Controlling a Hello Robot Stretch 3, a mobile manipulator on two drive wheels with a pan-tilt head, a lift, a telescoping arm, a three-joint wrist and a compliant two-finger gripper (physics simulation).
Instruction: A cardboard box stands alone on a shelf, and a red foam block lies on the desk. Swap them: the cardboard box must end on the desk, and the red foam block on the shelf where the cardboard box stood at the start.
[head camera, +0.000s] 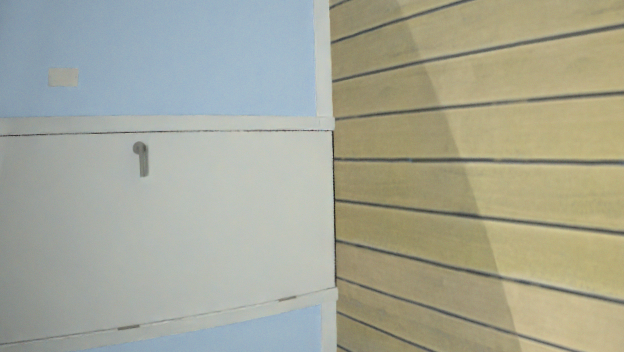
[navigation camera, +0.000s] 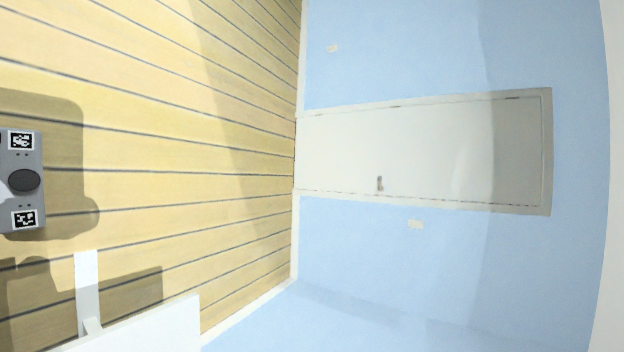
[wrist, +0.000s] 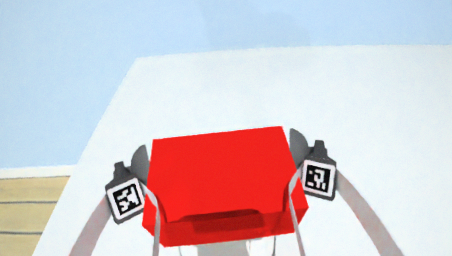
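Seen in the pictures: gripper, fingertip midpoint: (wrist: 220, 154); robot's base, origin of the base link: (navigation camera: 24, 178).
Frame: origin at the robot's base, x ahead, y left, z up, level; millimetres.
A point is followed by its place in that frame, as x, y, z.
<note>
In the wrist view my gripper (wrist: 220, 154) {-23, -372, 937} is shut on the red foam block (wrist: 220, 175) {-22, -334, 962}; its two dark fingertips press on the block's left and right sides. Behind and below the block shows the white desk top (wrist: 280, 80) {-214, -808, 720}; the height of the block over it is hard to tell. A corner of the white desk (navigation camera: 165, 330) {209, -362, 720} also shows at the bottom of the navigation view. The cardboard box and the shelf do not show in these views.
A closed door (head camera: 200, 215) {1826, 161, 679} (navigation camera: 425, 150) {1828, 206, 1270} stands in the blue wall (head camera: 165, 55) {1815, -492, 810} (navigation camera: 400, 270) {1800, -816, 1131}, beyond the plank floor (head camera: 410, 190) {1320, 98, 1} (navigation camera: 165, 150) {540, 137, 1}. Part of the robot's grey base (navigation camera: 37, 200) {31, -70, 160} is at the left of the navigation view, near a white desk leg (navigation camera: 86, 270).
</note>
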